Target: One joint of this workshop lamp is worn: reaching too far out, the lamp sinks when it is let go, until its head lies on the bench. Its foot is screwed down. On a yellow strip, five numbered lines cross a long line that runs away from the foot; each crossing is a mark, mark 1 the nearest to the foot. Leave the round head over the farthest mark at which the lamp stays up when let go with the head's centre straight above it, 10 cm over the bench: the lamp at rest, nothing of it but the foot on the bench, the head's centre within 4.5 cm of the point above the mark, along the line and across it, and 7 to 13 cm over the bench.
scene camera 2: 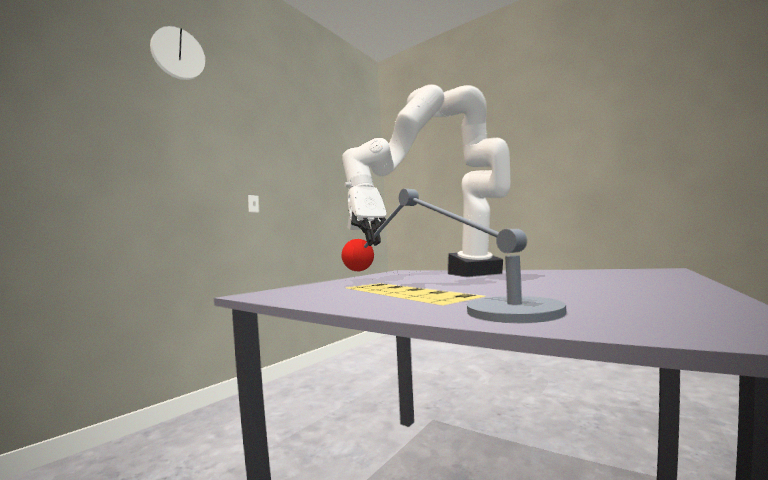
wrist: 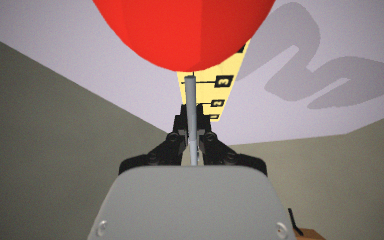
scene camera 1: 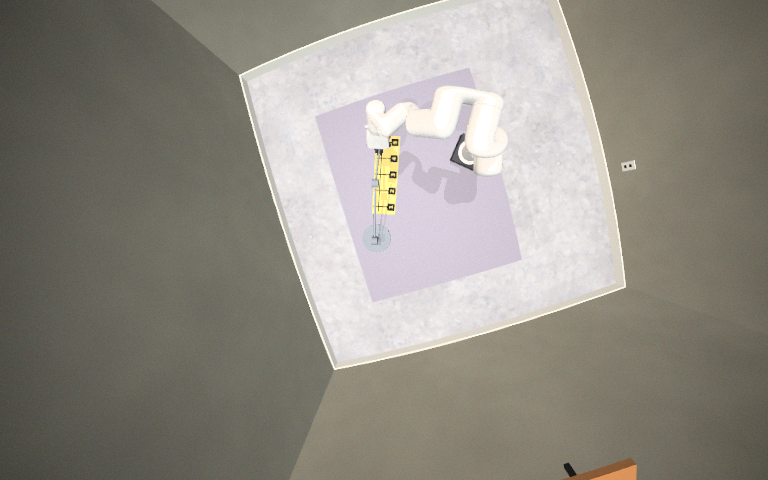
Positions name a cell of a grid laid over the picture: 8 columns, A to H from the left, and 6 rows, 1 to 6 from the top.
Labels:
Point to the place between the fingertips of my gripper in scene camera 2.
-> D4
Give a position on a yellow strip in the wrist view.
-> At E3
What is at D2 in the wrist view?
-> A round red lamp head.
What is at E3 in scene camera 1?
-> A yellow strip.

